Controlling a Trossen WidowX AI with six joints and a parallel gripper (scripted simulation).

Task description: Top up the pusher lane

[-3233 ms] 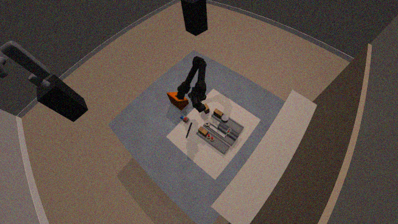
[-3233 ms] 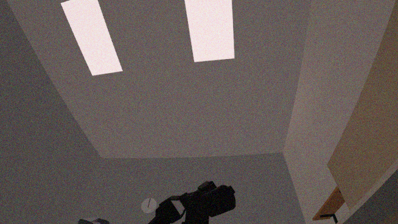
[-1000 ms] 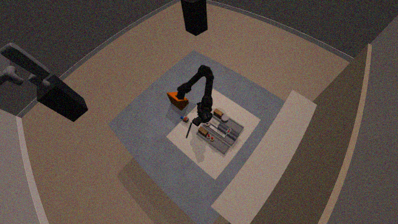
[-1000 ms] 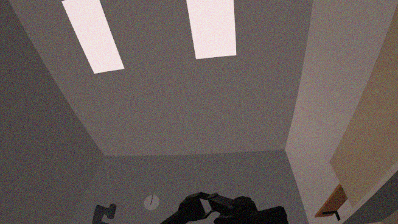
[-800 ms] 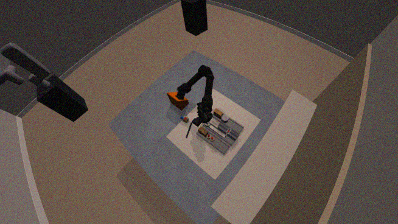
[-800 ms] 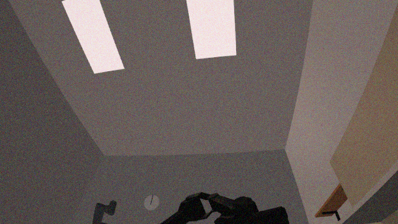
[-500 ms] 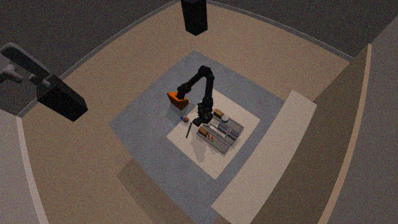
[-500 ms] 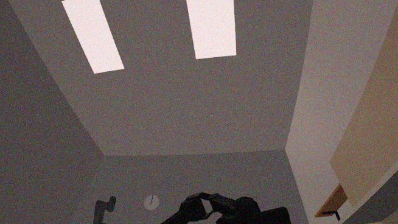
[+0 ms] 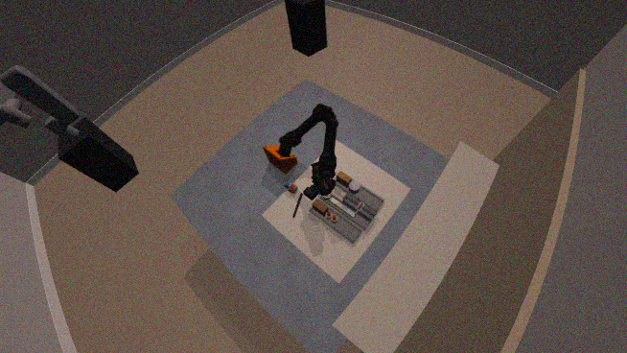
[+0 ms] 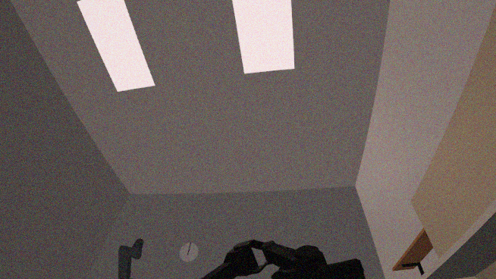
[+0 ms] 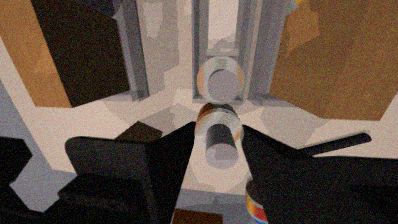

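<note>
The white mat lies 100 mm ahead of my gripper tip, 50 mm below it and 30 mm to the left of it. The rest, counted from my gripper tip: black stick: 140 mm to the right, 40 mm below, 30 mm behind; then grey disc: 150 mm to the left, 110 mm ahead, 20 mm below; then grey lane rack: 180 mm ahead, 50 mm to the left, 30 mm below.
</note>
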